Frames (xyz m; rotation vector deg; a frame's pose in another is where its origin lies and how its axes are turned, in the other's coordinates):
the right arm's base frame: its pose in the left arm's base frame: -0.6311 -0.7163 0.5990 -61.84 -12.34 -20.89
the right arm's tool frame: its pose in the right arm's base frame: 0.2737 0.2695 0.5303 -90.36 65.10 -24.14
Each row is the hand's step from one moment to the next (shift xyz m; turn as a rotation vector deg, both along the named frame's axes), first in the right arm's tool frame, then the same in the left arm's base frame.
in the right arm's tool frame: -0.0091 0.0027 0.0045 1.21 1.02 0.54
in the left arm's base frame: 0.0020 0.0035 -0.0097 0.23 -1.66 0.06
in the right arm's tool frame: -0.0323 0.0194 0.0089 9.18 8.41 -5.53
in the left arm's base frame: -0.0031 0.0071 -0.0379 -7.31 -10.99 3.37
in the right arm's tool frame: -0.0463 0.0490 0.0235 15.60 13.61 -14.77
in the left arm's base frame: -0.0030 -0.0068 -0.0710 -17.06 -17.07 8.02
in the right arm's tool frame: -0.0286 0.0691 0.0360 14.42 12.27 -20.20
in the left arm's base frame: 0.0026 -0.0356 -0.0749 -21.63 -14.18 9.88
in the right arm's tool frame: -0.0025 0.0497 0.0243 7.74 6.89 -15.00
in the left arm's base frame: 0.0024 -0.0377 -0.0405 -15.52 -6.94 6.57
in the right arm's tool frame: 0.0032 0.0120 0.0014 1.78 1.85 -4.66
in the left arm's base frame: -0.0031 -0.0108 -0.0055 -4.78 -1.52 1.77
